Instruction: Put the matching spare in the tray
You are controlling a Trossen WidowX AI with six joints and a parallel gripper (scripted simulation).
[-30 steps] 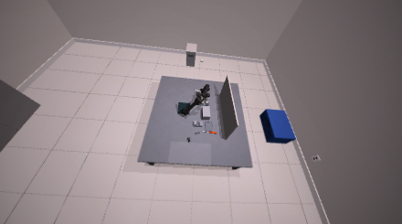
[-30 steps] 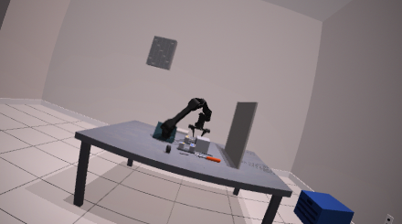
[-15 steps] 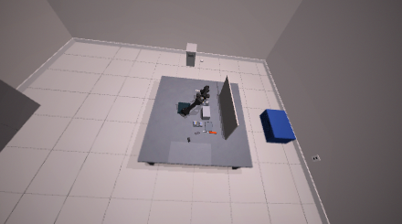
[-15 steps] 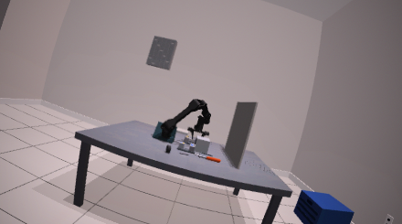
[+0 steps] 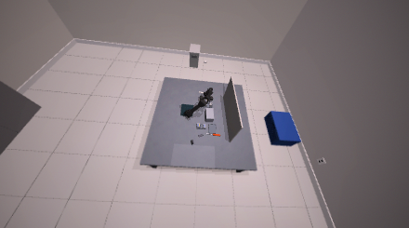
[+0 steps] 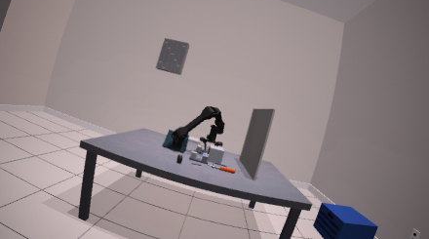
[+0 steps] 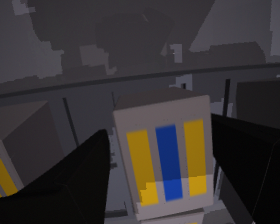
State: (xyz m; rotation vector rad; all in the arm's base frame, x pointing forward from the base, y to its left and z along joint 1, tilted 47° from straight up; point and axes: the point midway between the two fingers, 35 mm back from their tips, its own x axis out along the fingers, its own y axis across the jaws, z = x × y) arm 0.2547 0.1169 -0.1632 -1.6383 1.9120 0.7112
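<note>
The flat grey tray lies 42 cm to the right of my gripper tip, 5 cm ahead of it and 1 cm below it. Round my gripper tip: grey panel (27 cm ahead, 26 cm to the right, 21 cm above); then dark item (59 cm to the right, 21 cm behind, 1 cm above).
</note>
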